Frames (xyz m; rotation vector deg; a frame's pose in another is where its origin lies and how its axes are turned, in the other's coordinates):
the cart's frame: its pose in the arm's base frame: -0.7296 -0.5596 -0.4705 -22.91 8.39 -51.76
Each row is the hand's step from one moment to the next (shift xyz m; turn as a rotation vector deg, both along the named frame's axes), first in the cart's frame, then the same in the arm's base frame.
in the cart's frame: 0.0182 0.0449 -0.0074 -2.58 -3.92 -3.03
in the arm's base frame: 0.0420 0.0084 -0.0238 -5.34 -0.96 -1.33
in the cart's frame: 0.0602 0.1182 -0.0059 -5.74 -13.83 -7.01
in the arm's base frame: 0.1220 0.0161 -0.0498 -15.70 -5.04 -1.17
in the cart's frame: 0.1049 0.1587 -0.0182 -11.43 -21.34 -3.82
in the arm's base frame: 0.1757 -0.0001 -0.0753 -23.79 -3.82 4.49
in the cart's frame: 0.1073 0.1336 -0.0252 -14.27 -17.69 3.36
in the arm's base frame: 0.1567 -0.0178 -0.0716 -20.78 2.41 9.50
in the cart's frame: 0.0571 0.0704 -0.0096 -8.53 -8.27 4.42
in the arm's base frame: 0.0840 -0.0088 -0.0343 -10.03 3.38 6.97
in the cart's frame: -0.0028 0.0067 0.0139 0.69 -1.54 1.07
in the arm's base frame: 0.0072 0.0097 0.0100 -0.40 -1.10 1.62
